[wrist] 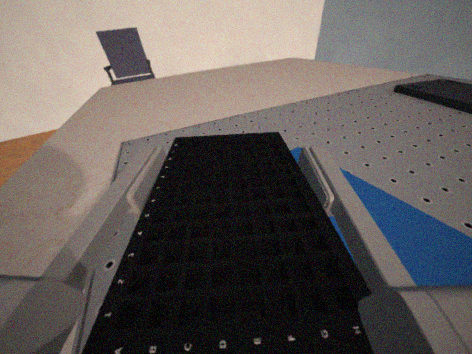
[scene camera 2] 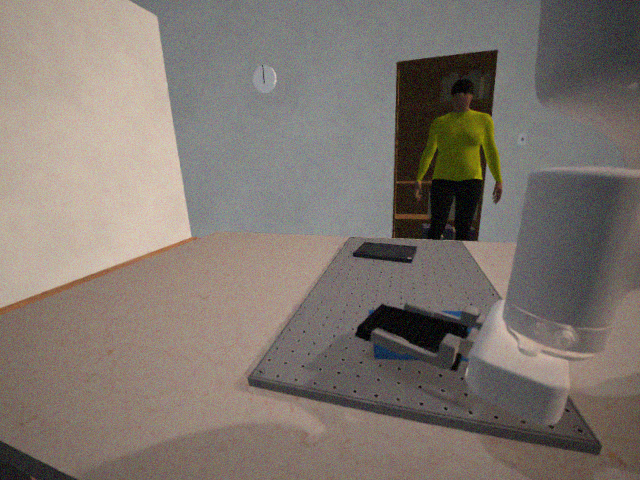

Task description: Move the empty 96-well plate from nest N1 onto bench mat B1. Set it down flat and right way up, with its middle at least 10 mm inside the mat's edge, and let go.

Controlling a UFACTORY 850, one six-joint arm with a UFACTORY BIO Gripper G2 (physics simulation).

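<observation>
The black 96-well plate [scene camera 2: 421, 329] [wrist: 225, 240] is between the two long grey fingers of my gripper [scene camera 2: 391, 323] [wrist: 232, 152], which is shut on its long sides. The plate is right way up, its row letters and column numbers showing in the wrist view, and looks about level. It is low over the blue bench mat [scene camera 2: 390, 354] [wrist: 415, 230], covering much of it. Its far end reaches past the mat's left edge in the scene view. Whether its underside touches the mat is hidden. A dark flat block [scene camera 2: 385, 251] [wrist: 442, 92], perhaps nest N1, lies farther back; its label is unreadable.
The mat lies on a grey perforated board [scene camera 2: 310, 330] [wrist: 385, 135], which lies on a pale table top [scene camera 2: 170, 330] [wrist: 200, 92]. A person in a yellow top [scene camera 2: 461, 147] stands by the doorway beyond the table. A dark chair [wrist: 125, 52] stands past the table's far edge.
</observation>
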